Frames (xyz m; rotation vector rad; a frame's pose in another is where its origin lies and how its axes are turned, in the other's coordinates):
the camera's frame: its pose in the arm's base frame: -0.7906 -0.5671 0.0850 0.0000 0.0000 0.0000
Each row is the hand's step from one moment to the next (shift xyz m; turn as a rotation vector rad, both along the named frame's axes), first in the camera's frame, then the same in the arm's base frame.
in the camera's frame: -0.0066 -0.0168 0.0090 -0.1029 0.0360 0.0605
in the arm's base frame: -0.0066 -0.0168 0.0090 -0.1029 0.0360 0.0605
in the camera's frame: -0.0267 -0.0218 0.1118 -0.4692 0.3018 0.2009
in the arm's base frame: -0.0267 -0.0218 0.1118 -0.4692 0.3018 0.2009
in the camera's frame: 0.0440 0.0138 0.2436 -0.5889 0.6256 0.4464
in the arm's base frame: 0.0440 0.0138 0.2436 -0.5889 0.6256 0.4464
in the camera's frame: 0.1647 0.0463 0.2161 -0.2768 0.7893 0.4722
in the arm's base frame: 0.1647 0.0463 0.2161 -0.2768 0.7893 0.4722
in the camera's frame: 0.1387 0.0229 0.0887 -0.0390 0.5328 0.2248
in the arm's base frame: 0.1387 0.0229 0.0887 -0.0390 0.5328 0.2248
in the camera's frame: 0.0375 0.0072 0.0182 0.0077 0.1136 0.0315
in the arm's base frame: 0.0375 0.0072 0.0182 0.0077 0.1136 0.0315
